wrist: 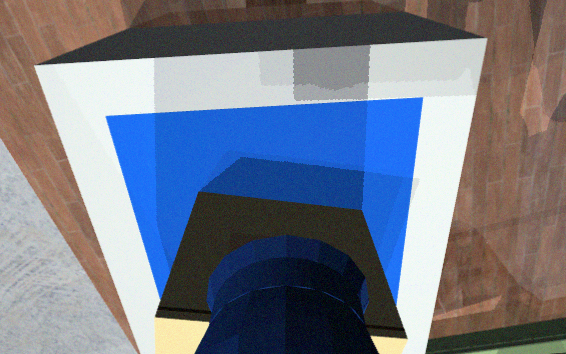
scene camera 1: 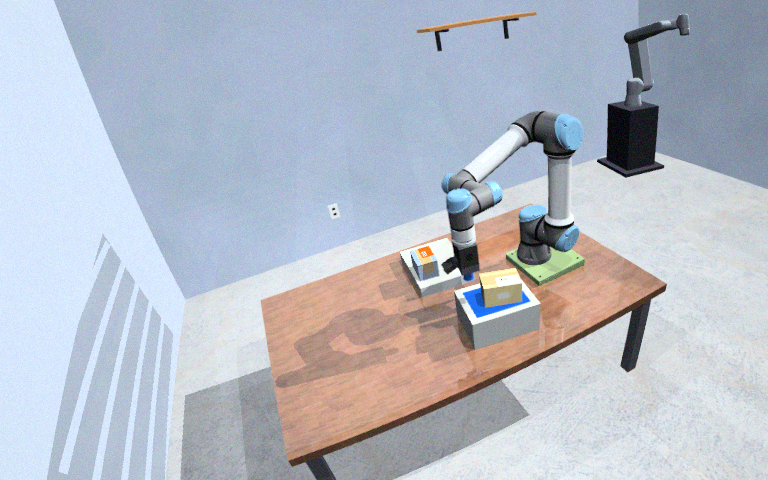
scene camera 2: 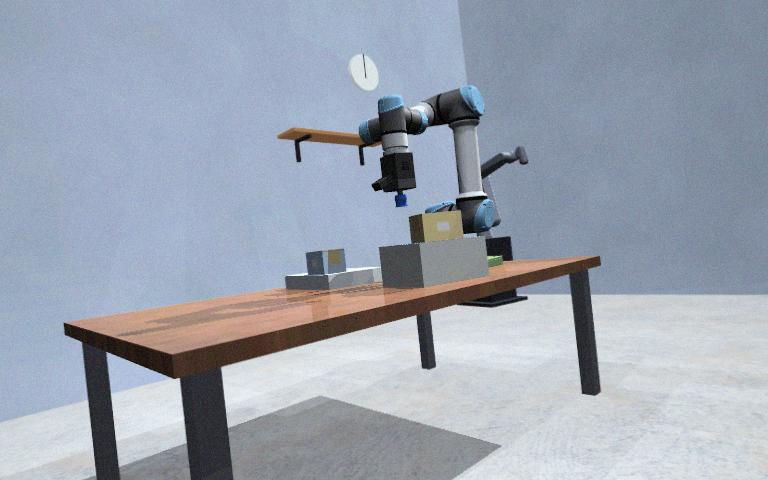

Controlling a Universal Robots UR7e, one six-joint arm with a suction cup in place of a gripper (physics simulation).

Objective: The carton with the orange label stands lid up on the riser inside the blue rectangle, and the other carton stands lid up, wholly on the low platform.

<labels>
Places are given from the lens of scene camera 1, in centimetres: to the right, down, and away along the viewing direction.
grey riser (scene camera 1: 484,326): 34, 29, 135
low white platform (scene camera 1: 442,249): 27, 4, 191
The marked spots on the low white platform and the grey riser are 61 cm apart.
</labels>
